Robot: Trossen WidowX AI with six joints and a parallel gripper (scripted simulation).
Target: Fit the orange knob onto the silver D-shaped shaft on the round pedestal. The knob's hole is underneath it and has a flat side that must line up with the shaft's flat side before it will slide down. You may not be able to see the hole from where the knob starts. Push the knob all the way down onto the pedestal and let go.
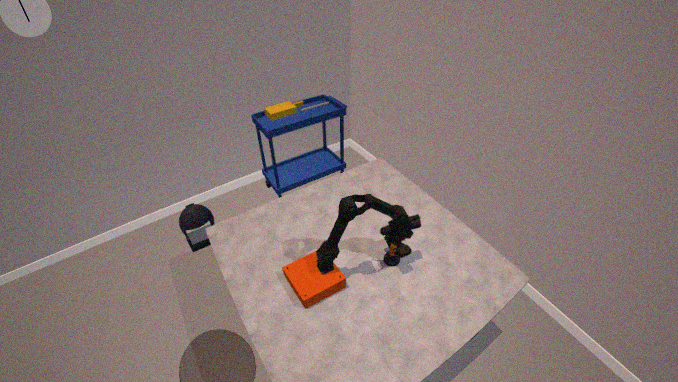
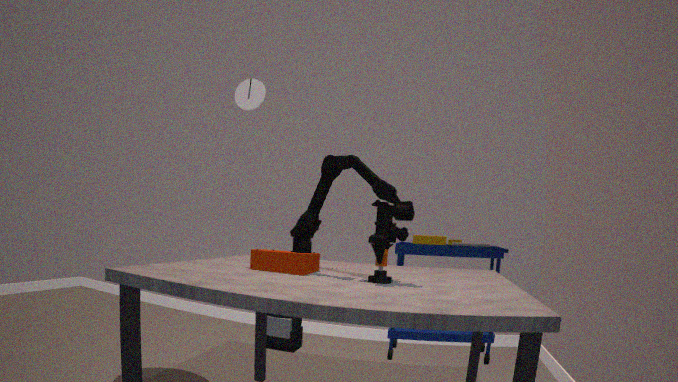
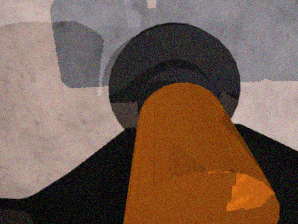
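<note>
Now: the orange knob 30 mm above my gripper tip. Round my gripper tip: pedestal 40 mm below.
</note>
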